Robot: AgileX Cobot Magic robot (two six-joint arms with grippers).
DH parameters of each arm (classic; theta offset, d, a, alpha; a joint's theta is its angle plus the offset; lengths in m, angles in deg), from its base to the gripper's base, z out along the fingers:
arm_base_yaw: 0 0.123 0 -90
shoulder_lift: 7.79 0 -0.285 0
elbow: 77.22 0 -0.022 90
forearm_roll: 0 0.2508 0 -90
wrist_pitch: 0 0 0.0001 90
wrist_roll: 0 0.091 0 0
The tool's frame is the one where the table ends.
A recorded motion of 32 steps. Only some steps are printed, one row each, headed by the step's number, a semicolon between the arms.
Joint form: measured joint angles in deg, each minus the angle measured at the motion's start. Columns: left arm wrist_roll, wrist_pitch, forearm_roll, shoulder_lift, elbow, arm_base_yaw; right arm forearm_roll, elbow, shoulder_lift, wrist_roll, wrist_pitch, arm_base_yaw.
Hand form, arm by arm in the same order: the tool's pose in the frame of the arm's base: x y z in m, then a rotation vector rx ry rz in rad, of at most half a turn. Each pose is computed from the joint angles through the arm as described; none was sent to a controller.
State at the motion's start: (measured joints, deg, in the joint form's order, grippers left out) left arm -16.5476 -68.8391 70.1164 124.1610 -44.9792 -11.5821; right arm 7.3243 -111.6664 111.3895 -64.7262 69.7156 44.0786
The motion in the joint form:
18: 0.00 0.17 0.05 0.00 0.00 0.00; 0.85 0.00 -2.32 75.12 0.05 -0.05
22: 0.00 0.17 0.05 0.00 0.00 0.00; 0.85 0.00 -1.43 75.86 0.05 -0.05
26: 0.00 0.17 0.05 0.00 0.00 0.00; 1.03 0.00 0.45 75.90 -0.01 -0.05
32: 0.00 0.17 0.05 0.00 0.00 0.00; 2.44 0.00 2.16 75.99 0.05 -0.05
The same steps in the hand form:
18: 0.2943 -0.1417 0.0755 1.1950 1.5369 -0.9351; 0.2912 0.2984 0.3525 -0.7700 2.6241 0.4876
22: 0.2943 -0.1417 0.0755 1.1950 1.5369 -0.9351; 0.2937 0.3008 0.3460 -0.7562 2.6456 0.4830
26: 0.2943 -0.1417 0.0755 1.1950 1.5369 -0.9351; 0.2987 0.3060 0.3322 -0.7602 2.6776 0.4701
32: 0.2943 -0.1417 0.0755 1.1950 1.5369 -0.9351; 0.3015 0.3116 0.3196 -0.7602 2.7158 0.4857

